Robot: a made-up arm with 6 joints. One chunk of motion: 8 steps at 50 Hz.
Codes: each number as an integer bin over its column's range. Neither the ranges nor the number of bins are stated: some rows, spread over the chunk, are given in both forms.
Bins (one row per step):
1: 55 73 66 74 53 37
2: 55 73 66 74 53 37
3: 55 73 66 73 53 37
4: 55 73 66 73 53 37
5: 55 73 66 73 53 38
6: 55 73 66 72 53 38
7: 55 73 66 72 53 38
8: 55 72 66 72 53 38
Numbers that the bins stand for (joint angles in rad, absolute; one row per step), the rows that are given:
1: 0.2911 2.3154 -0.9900 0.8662 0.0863 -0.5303
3: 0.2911 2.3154 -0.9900 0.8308 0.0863 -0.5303
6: 0.2911 2.3154 -0.9900 0.7955 0.0863 -0.4879
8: 0.2911 2.2836 -0.9900 0.7955 0.0863 -0.4879
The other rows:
2: 0.2911 2.3154 -0.9900 0.8662 0.0863 -0.5303
4: 0.2911 2.3154 -0.9900 0.8308 0.0863 -0.5303
5: 0.2911 2.3154 -0.9900 0.8308 0.0863 -0.4879
7: 0.2911 2.3154 -0.9900 0.7955 0.0863 -0.4879

